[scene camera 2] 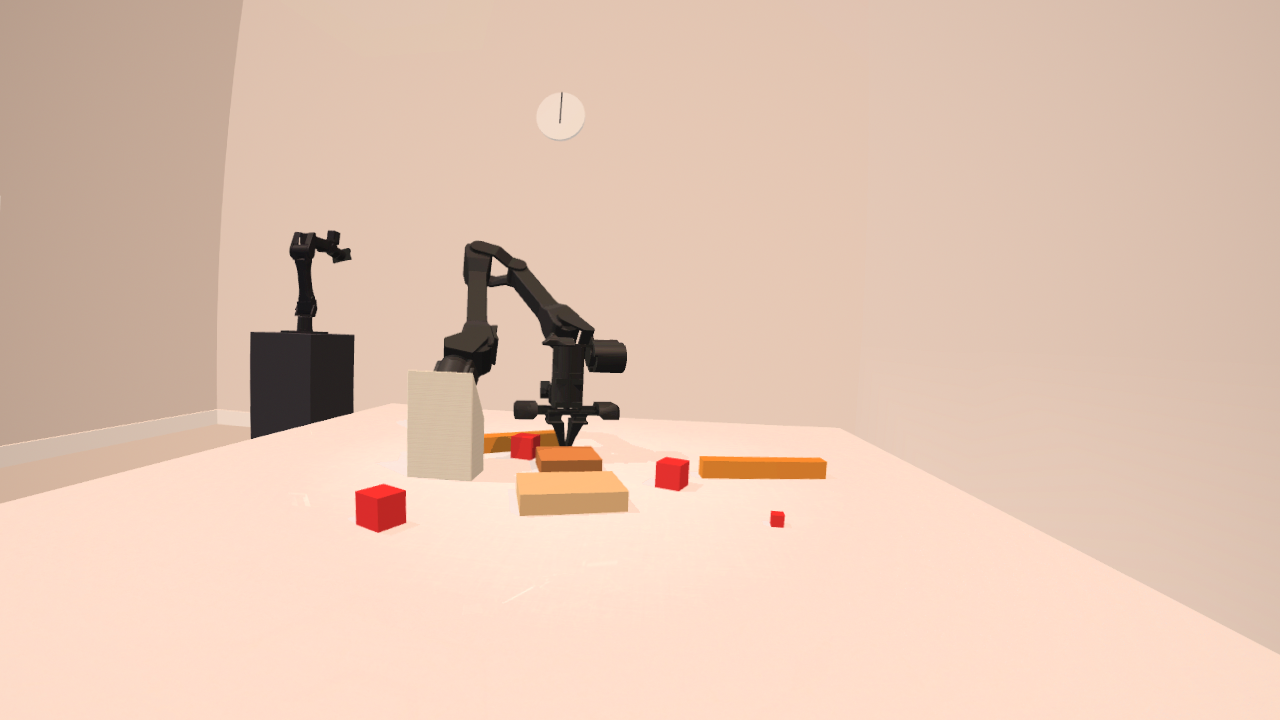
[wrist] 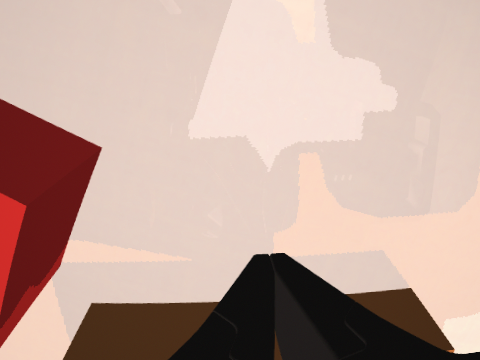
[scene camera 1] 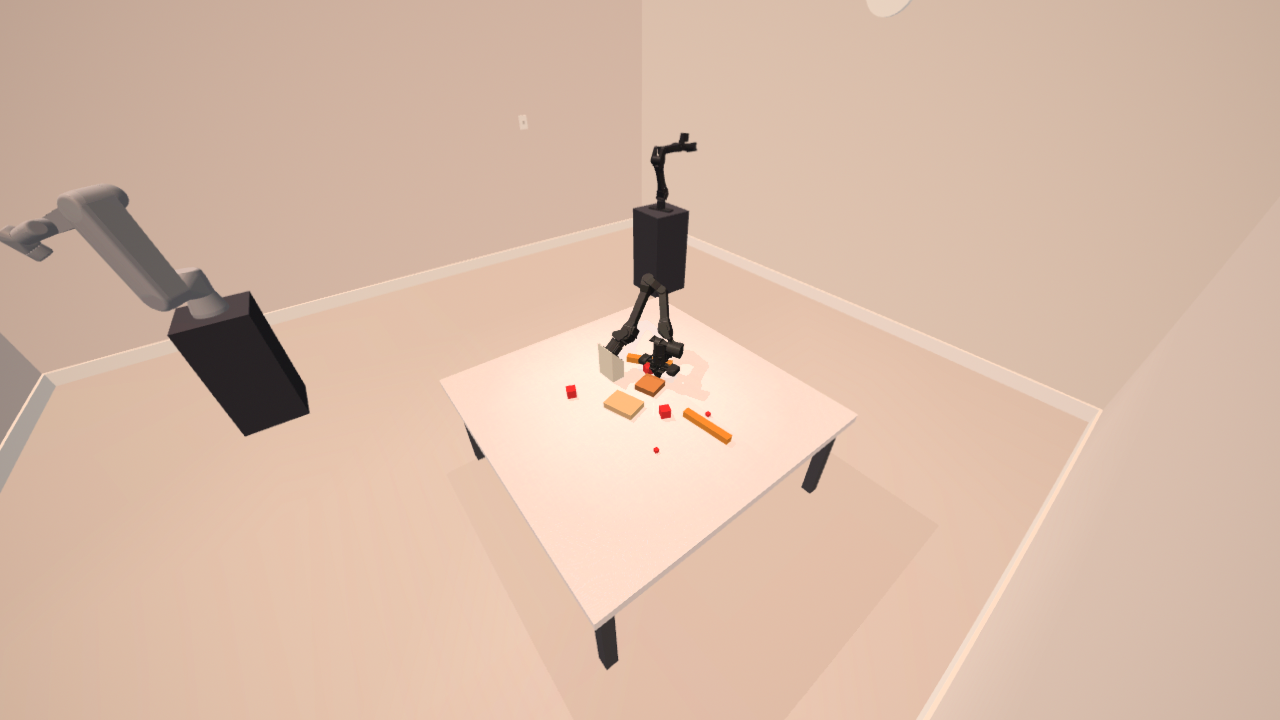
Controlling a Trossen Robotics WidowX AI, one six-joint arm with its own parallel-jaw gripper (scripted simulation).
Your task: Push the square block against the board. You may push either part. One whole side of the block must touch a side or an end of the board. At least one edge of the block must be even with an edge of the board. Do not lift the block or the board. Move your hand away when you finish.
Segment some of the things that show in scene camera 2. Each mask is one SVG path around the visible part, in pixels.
My gripper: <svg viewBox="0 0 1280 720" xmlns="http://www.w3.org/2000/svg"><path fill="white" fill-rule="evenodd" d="M513 403L515 419L534 419L536 416L545 416L547 424L551 424L554 427L559 446L573 446L574 439L582 426L588 425L586 421L587 416L599 416L603 421L618 421L620 419L620 409L612 402L594 402L593 406L582 406L583 372L564 373L552 371L551 383L550 381L541 381L540 398L549 399L551 405L538 405L536 401L516 401ZM562 416L570 416L570 418L567 418L567 437L565 435L564 422L561 420Z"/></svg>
A dark orange square block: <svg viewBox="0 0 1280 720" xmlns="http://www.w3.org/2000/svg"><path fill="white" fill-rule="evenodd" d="M536 447L535 464L538 472L602 471L602 458L591 446Z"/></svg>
A tan flat slab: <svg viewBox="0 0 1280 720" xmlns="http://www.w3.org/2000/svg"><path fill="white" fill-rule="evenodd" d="M629 491L612 471L516 473L516 492L520 516L628 512Z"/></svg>
